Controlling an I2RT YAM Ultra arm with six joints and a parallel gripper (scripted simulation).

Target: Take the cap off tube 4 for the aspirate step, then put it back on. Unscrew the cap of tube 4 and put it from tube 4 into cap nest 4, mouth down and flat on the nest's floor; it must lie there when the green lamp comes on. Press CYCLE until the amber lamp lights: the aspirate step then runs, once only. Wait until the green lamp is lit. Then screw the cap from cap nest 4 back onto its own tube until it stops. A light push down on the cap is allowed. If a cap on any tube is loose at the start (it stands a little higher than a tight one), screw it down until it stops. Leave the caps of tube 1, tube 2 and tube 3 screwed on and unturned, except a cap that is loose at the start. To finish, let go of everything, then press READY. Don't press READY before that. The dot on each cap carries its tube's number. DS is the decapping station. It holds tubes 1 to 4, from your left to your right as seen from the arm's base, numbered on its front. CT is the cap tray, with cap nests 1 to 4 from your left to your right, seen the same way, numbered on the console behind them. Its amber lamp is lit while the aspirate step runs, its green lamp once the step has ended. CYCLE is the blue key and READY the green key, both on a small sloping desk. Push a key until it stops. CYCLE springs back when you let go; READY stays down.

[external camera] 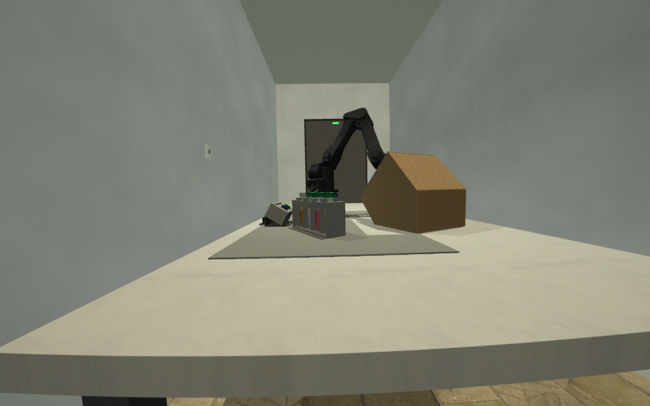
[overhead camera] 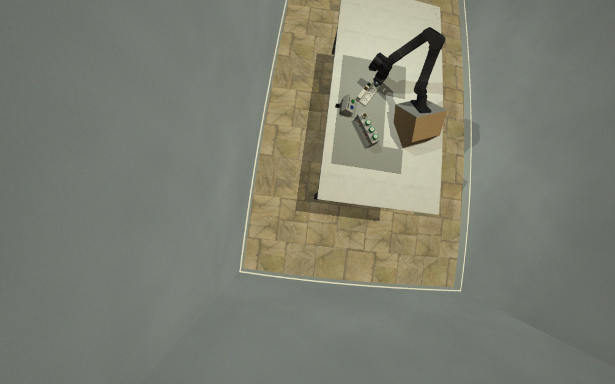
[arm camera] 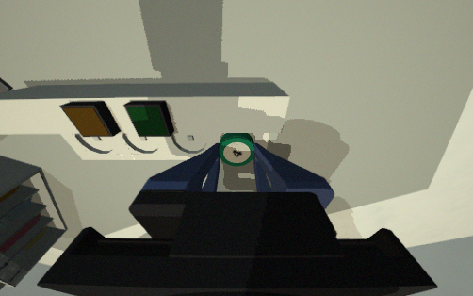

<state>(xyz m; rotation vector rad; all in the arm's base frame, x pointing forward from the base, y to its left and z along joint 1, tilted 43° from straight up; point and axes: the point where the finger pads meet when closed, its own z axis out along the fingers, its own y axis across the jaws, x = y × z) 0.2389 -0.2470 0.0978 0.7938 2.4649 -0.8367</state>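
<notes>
My hand is 20 cm short of the green ready key, 16 cm to the right of it and 3 cm below it. Also, from my hand: blue cycle key 22 cm ahead, 20 cm to the left, 3 cm above.
</notes>
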